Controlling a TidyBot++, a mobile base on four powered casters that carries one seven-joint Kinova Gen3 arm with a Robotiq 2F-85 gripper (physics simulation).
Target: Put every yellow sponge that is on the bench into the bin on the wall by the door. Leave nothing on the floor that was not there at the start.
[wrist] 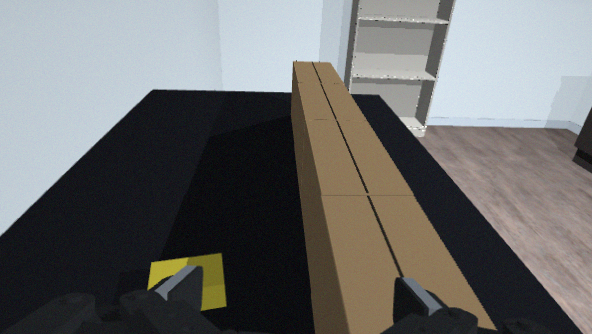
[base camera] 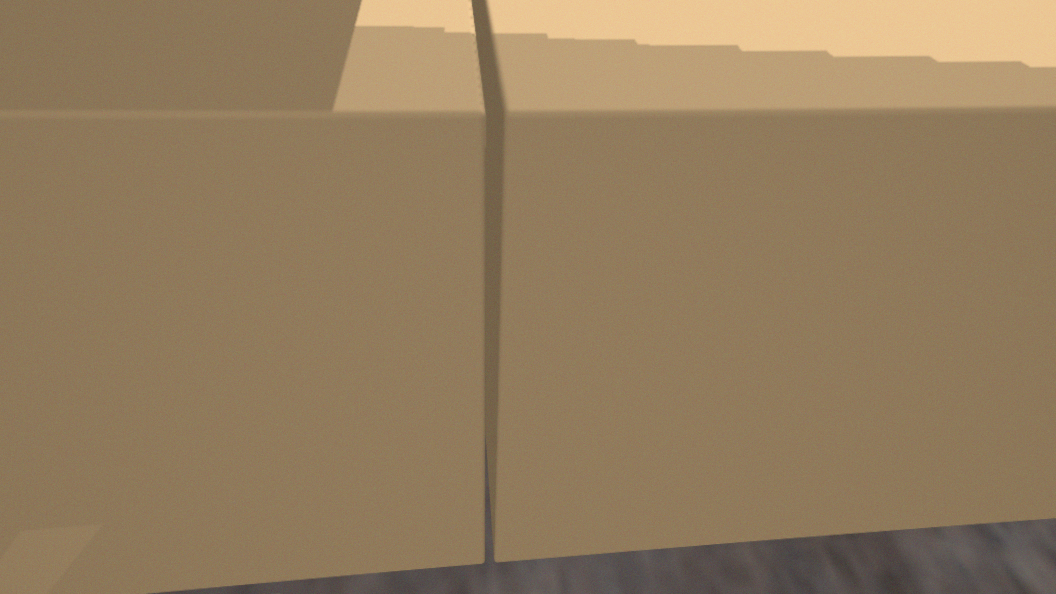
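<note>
A yellow sponge lies on the black bench at the lower left of the wrist view, left of a row of brown boxes. The left finger covers part of it. My gripper is open and empty above the bench. Its left finger overlaps the sponge in view, and its right finger overlaps the boxes; its height above them is hard to tell. The bin and the door do not show in either view.
The long double row of brown boxes runs lengthwise along the bench. A pale bookshelf stands by the far wall. Wood floor lies right of the bench. Tan boxes stand close before the base camera.
</note>
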